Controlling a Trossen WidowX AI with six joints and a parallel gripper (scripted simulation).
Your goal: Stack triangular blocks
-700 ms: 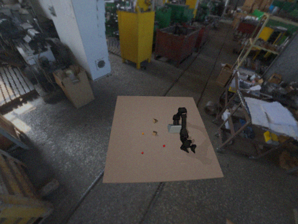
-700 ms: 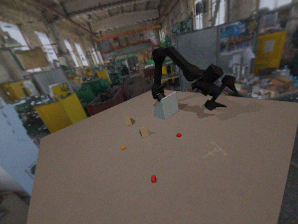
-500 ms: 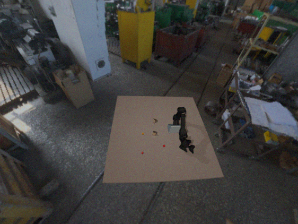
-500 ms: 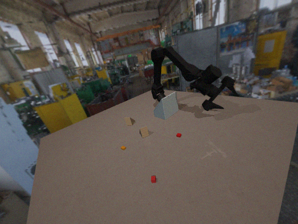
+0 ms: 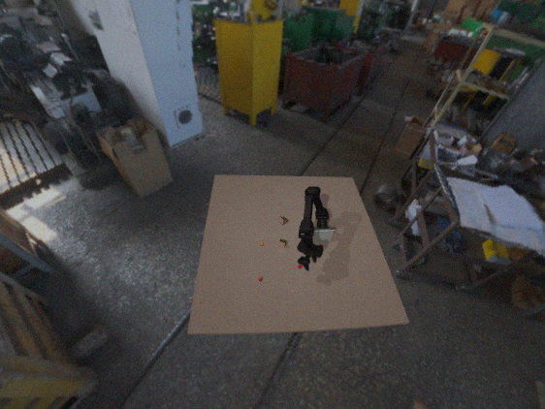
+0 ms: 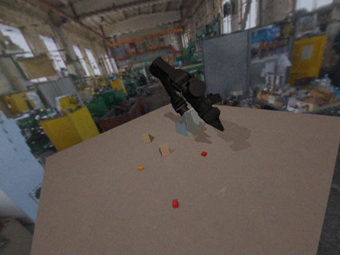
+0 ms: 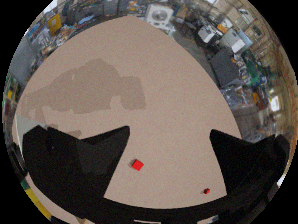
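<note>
Right now the tan wooden block is 44 cm to the right of my gripper tip, 12 cm below it and 11 cm ahead of it. The rest, counted from my gripper tip: orange piece (29 cm ahead, 25 cm to the right, 13 cm below).
</note>
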